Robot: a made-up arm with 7 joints.
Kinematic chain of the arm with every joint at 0, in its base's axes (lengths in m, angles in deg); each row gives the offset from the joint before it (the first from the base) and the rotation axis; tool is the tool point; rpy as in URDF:
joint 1: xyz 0 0 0.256 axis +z
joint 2: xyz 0 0 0 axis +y
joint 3: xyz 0 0 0.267 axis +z
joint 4: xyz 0.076 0 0 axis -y
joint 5: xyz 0.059 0 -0.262 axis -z
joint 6: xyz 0 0 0 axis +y
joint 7: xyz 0.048 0 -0.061 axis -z
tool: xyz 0 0 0 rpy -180 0 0
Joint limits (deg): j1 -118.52..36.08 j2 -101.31..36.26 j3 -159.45..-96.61 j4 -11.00..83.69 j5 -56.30..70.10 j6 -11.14..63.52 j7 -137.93..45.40
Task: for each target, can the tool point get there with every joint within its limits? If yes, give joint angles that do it. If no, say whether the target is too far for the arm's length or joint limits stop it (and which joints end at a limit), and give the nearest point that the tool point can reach.
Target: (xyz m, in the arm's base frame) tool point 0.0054 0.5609 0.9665
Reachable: no: too far | nearest point 0.0032 0.3291 0.6729 | short by 0.374 m
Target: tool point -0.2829 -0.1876 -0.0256
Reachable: yes | joints 1.75 -70.63 -151.28 67.74 -44.82 56.07 -112.29
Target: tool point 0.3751 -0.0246 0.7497
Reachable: no: joint limits stop it (at a limit: joint 1, joint 2, joint 4, joint 6) | nearest point 0.3335 -0.2371 0.5945 | short by 0.266 m
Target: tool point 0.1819 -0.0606 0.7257
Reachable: no: joint limits stop it (at a limit: joint 1, joint 2, joint 4, joint 6) | nearest point 0.1172 -0.2305 0.7199 | short by 0.182 m
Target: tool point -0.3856 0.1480 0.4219
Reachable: yes | joints -66.50 -1.78 -134.29 63.15 -13.69 31.15 -34.19
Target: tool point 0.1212 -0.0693 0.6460
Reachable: no: joint limits stop it (at a limit: joint 1, joint 2, joint 4, joint 6) | nearest point 0.0865 -0.2178 0.7326 | short by 0.175 m
